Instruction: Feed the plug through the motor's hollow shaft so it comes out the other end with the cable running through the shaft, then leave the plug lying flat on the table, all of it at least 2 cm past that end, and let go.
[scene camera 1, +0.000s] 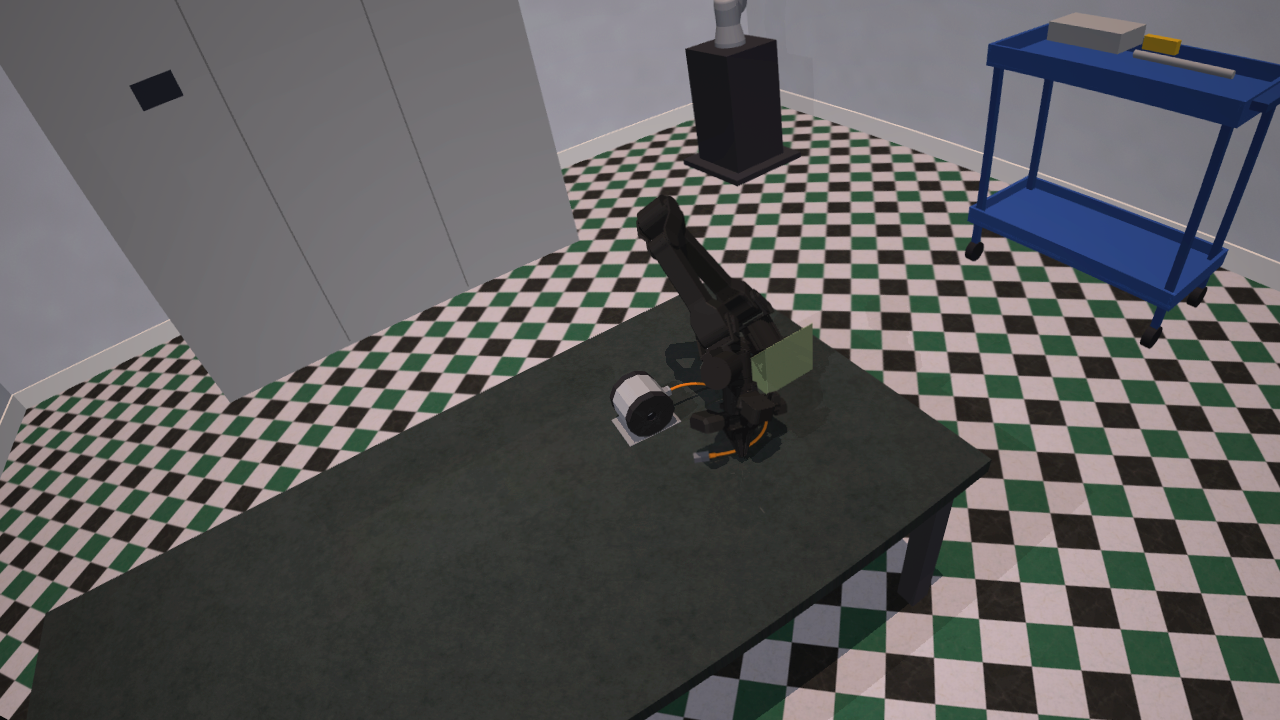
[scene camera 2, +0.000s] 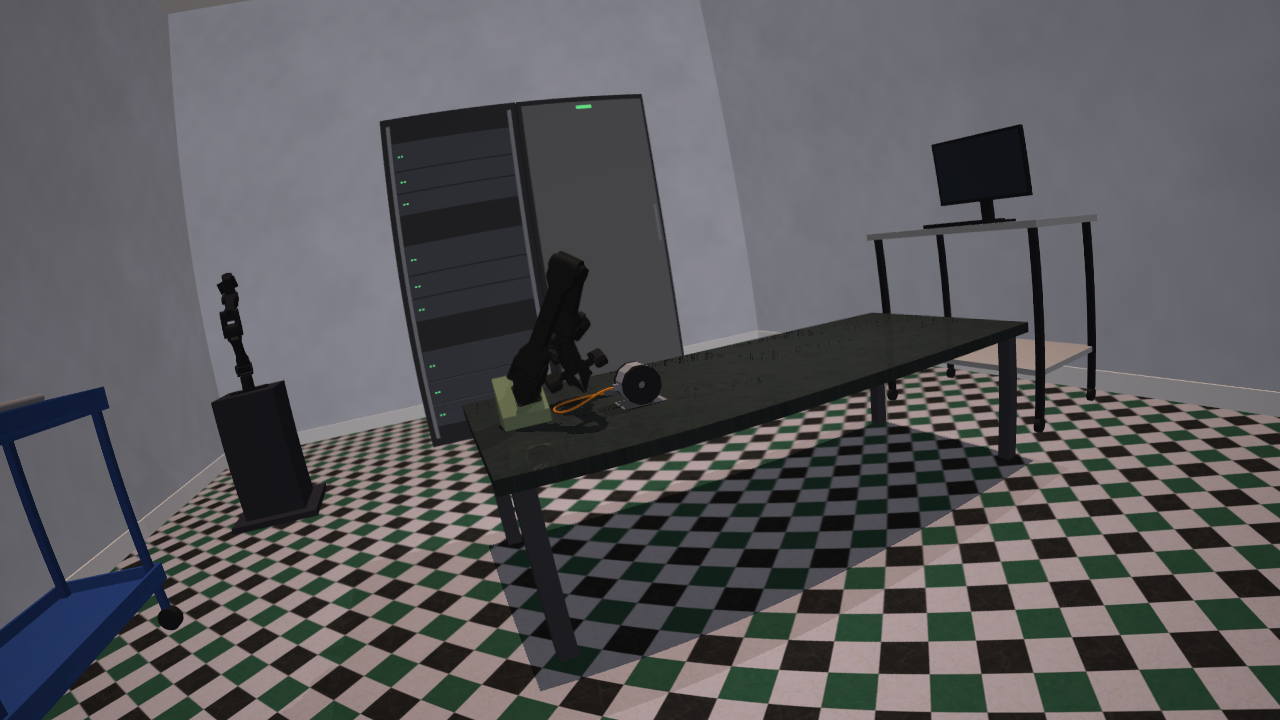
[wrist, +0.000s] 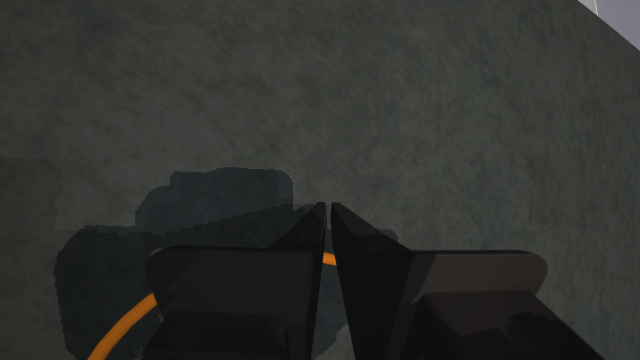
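Pixels of known places: gripper, fingertip midpoint: (scene camera 1: 742, 456) (scene camera 2: 584, 391) (wrist: 327, 210); arm's base at its link origin: (scene camera 1: 769, 347) (scene camera 2: 526, 393).
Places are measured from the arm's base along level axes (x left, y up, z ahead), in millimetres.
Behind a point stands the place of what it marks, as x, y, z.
The motor (scene camera 1: 631, 392) {-70, 23, 300} (scene camera 2: 638, 383) {-121, -18, 265}, a pale drum with black end faces, sits on a light base plate. Its hollow shaft (scene camera 1: 651, 414) {-43, -33, 281} (scene camera 2: 641, 384) shows at the centre of an end face. The orange cable (scene camera 1: 686, 385) {-59, -30, 180} (scene camera 2: 572, 404) {-34, -57, 109} (wrist: 120, 322) {105, -71, 107} leaves the motor's side and loops around under the arm. The grey plug (scene camera 1: 700, 456) {90, -63, 263} is at the cable's free end, low over the table beside the fingers; the wrist view does not show it. My gripper (scene camera 1: 742, 454) {145, -62, 205} (scene camera 2: 583, 386) {145, -62, 205} (wrist: 327, 210) {145, -62, 205} is shut, with a thin gap. The cable shows crosswise behind that gap, and nothing is visibly pinched.
A translucent green panel (scene camera 1: 792, 360) {48, -18, -20} (scene camera 2: 525, 407) {-26, -29, -15} stands by the arm's base. The dark table (scene camera 1: 402, 555) {-102, -77, 834} (scene camera 2: 760, 385) {-241, -77, 555} carries the arm and motor. A blue cart (scene camera 1: 1109, 98) and a black pedestal (scene camera 1: 733, 107) stand on the floor beyond.
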